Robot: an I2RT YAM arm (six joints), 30 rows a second.
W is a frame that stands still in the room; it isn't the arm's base.
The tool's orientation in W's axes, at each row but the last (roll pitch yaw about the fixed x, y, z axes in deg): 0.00, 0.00, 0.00; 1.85, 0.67, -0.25; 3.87, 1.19, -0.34; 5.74, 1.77, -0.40; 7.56, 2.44, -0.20; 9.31, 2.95, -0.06; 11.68, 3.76, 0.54; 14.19, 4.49, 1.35; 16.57, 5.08, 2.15
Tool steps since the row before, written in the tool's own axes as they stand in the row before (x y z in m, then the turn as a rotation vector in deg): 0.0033, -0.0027, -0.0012, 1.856, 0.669, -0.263; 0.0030, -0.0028, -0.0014, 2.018, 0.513, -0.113; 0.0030, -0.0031, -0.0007, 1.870, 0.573, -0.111; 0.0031, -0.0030, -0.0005, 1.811, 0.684, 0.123; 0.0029, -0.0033, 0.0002, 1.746, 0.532, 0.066; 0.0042, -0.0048, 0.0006, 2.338, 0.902, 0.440; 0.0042, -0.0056, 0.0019, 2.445, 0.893, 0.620; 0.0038, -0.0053, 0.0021, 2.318, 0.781, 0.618; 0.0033, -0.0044, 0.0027, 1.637, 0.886, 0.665
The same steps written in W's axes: 0.0033, -0.0027, -0.0012, 1.856, 0.669, -0.263; 0.0030, -0.0028, -0.0015, 2.019, 0.508, -0.120; 0.0030, -0.0031, -0.0010, 1.872, 0.568, -0.111; 0.0031, -0.0030, -0.0009, 1.821, 0.656, 0.135; 0.0029, -0.0033, -0.0004, 1.752, 0.513, 0.061; 0.0042, -0.0048, -0.0004, 2.366, 0.816, 0.459; 0.0043, -0.0058, 0.0004, 2.484, 0.772, 0.626; 0.0040, -0.0056, 0.0004, 2.358, 0.661, 0.607; 0.0036, -0.0049, 0.0010, 1.683, 0.723, 0.742
